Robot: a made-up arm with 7 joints.
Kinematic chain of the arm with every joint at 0, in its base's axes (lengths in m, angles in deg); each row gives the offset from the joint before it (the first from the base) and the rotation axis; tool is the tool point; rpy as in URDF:
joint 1: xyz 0 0 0.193 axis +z
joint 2: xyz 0 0 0 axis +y
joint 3: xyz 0 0 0.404 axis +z
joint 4: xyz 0.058 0 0 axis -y
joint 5: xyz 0.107 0 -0.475 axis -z
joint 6: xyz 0 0 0 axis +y
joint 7: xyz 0.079 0 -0.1 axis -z
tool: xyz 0 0 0 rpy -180 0 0
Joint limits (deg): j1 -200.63..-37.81 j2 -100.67..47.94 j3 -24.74..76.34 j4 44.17..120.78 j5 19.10..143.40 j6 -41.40..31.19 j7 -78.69..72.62
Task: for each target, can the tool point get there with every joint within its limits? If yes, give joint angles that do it. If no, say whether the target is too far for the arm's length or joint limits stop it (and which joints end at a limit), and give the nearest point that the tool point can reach.
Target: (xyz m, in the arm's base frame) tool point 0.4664 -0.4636 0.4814
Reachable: yes | joints -89.13 0.04 47.17 67.50 64.59 21.77 -17.34
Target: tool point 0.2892 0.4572 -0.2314
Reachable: no: joint limits stop it (at a limit: joint 1, joint 2, joint 4, joint 5) | nearest point 0.4215 0.2525 0.0327 | short by 0.359 m
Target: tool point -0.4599 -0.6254 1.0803
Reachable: no: too far | nearest point -0.3791 -0.5155 0.9243 | short by 0.207 m
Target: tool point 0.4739 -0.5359 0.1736
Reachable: yes | joints -69.99 29.17 30.06 66.02 58.52 -1.23 -20.96
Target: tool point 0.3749 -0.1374 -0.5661
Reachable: no: joint limits stop it (at a limit: joint 1, joint 2, joint 4, joint 6) | nearest point 0.3707 -0.1844 -0.1825 | short by 0.386 m
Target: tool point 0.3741 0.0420 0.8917
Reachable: yes | joints -117.56 -70.32 30.85 77.13 30.27 7.36 -32.65
